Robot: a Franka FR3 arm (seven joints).
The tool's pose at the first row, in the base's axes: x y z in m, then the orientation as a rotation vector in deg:
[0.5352 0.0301 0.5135 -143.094 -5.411 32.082]
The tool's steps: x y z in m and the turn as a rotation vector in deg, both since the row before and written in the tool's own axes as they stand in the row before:
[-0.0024 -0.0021 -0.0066 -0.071 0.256 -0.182]
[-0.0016 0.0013 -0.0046 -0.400 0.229 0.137]
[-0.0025 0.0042 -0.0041 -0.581 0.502 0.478]
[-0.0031 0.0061 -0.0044 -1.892 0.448 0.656]
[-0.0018 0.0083 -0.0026 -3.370 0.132 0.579]
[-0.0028 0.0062 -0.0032 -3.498 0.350 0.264]
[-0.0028 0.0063 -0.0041 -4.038 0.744 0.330]
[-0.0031 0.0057 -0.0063 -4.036 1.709 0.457]
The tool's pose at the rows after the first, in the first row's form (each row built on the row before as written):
[0.5358 0.0280 0.5205 -143.196 -5.561 31.692]
[0.5362 0.0242 0.5238 -143.667 -5.422 31.493]
[0.5354 0.0181 0.5255 -144.441 -4.806 31.102]
[0.5340 0.0102 0.5267 -146.504 -4.362 30.958]
[0.5329 0.0015 0.5252 -149.911 -4.551 31.316]
[0.5314 -0.0058 0.5260 -153.443 -5.128 31.274]
[0.5303 -0.0135 0.5279 -157.609 -5.680 30.737]
[0.5298 -0.0212 0.5326 -162.020 -5.833 28.822]

